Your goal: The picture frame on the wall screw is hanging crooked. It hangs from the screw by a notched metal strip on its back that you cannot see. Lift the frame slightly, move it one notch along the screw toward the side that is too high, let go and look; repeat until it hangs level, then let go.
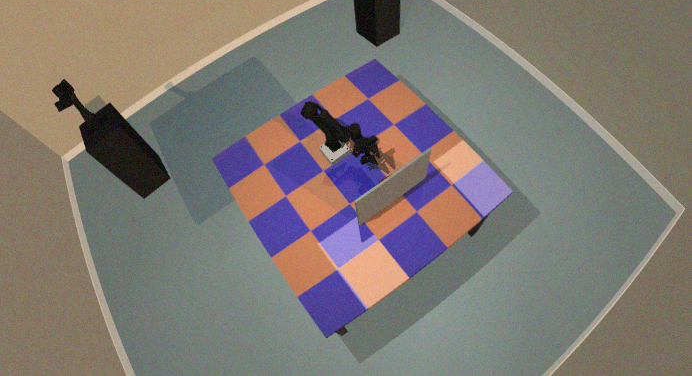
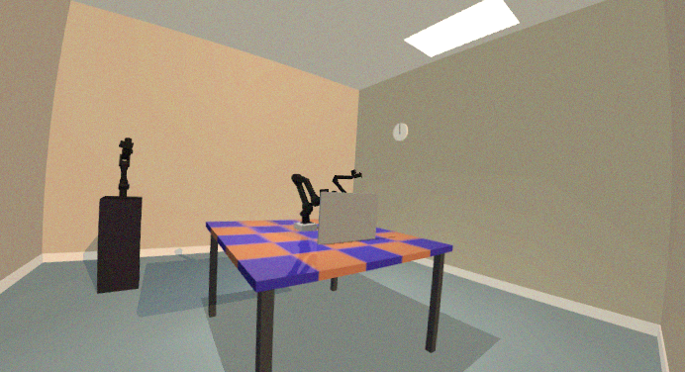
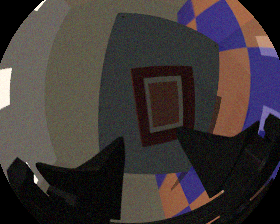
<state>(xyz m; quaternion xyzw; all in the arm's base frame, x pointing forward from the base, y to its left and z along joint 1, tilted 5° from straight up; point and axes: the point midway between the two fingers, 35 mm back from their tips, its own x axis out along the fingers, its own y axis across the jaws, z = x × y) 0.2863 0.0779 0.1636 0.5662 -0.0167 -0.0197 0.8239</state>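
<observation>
My gripper tip is 120 mm short of the picture frame, 20 mm to the left of it and 50 mm above it. From my gripper tip the other things lie so: grey wall panel 130 mm ahead, 20 mm to the right, 60 mm below.
</observation>
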